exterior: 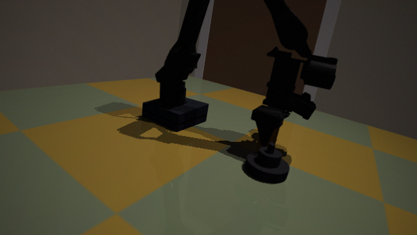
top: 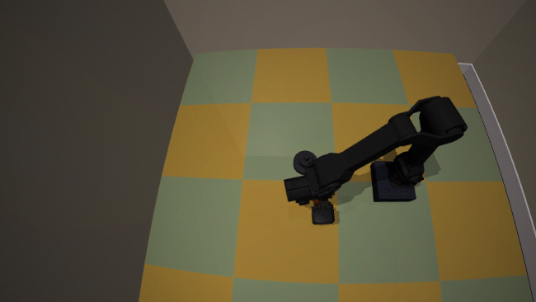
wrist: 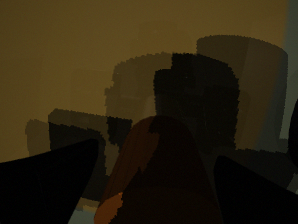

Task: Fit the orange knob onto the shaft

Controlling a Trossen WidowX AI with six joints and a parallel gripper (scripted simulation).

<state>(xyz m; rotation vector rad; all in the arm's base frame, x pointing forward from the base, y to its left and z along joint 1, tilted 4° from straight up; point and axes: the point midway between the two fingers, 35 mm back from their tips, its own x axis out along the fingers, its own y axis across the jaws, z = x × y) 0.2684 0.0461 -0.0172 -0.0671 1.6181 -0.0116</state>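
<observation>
My gripper tip is 12 cm to the left of the dark round pedestal, 4 cm short of it and 2 cm below it. The rest, counted from my gripper tip: orange knob 2 cm above.
</observation>
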